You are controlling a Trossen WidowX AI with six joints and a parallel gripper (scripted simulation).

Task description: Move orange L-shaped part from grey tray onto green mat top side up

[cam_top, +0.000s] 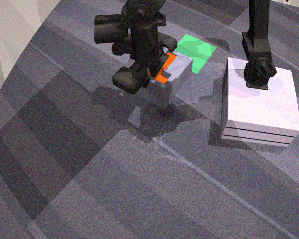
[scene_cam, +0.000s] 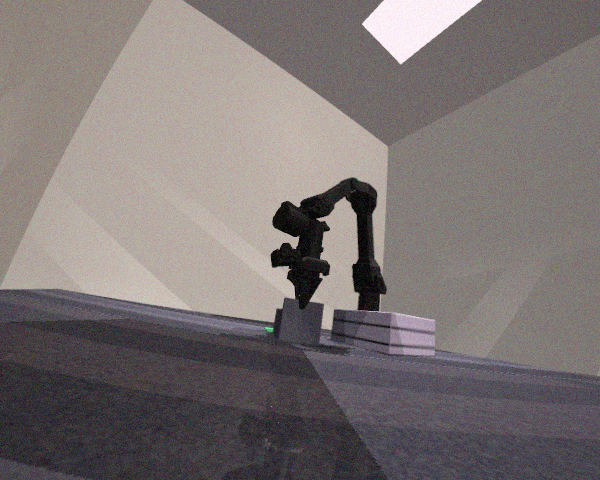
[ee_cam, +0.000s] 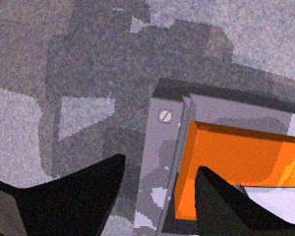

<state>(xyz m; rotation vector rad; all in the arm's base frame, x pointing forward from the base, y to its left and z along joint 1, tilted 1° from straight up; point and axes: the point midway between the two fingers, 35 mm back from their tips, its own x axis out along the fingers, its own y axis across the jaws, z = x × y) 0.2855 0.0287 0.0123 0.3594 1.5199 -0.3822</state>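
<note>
The orange L-shaped part lies 3 cm behind my gripper tip, 4 cm to the right of it and 2 cm below it. The rest, counted from my gripper tip: green mat 11 cm behind, 19 cm to the right, 8 cm below.
</note>
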